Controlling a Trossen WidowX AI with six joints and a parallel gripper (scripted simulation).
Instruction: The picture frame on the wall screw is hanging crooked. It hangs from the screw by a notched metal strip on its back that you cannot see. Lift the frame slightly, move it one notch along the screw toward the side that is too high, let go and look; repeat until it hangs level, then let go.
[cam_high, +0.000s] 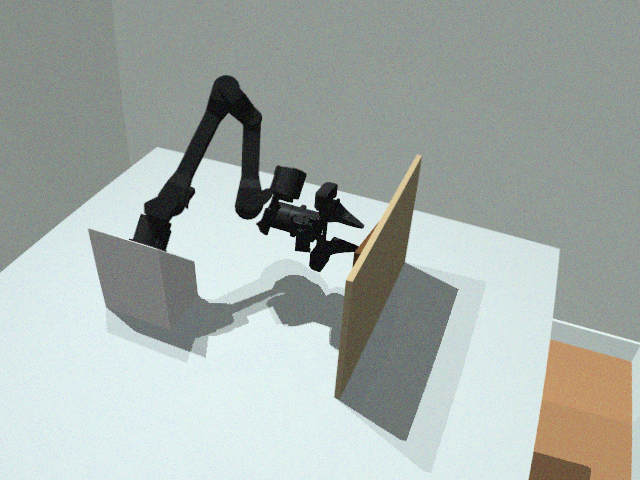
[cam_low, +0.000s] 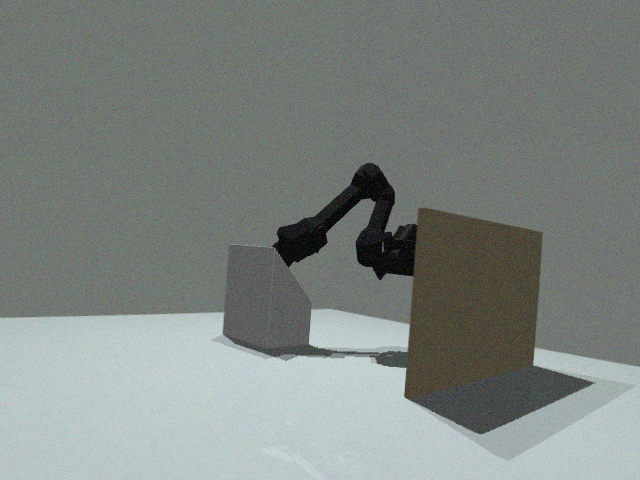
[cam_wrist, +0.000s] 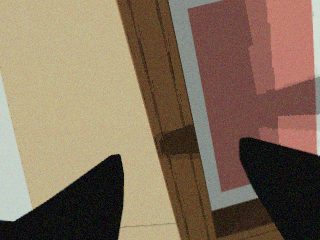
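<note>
The picture frame lies 30 mm ahead of my gripper tip, 20 mm to the right of it and 50 mm below it. From my gripper tip the other things lie so: tan wall board 40 mm ahead, 10 mm to the right, 60 mm below.
</note>
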